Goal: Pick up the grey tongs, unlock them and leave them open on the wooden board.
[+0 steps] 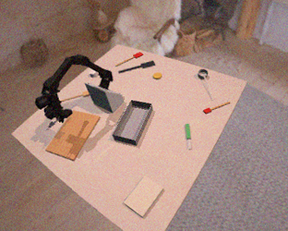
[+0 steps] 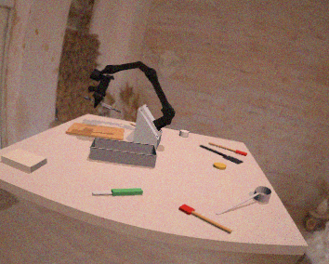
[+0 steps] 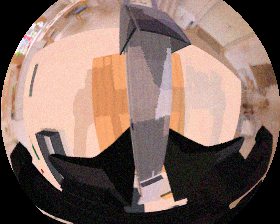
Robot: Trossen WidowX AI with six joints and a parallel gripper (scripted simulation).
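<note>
Right now my gripper tip is 150 mm above the orange wooden board and 30 mm to the right of it. From my gripper tip the other things lie so: grey roasting tin: 310 mm to the left, 310 mm ahead, 120 mm below; green-handled tool: 660 mm ahead, 400 mm to the left, 150 mm below; pale block: 650 mm ahead, 140 mm below, 30 mm to the right.
</note>
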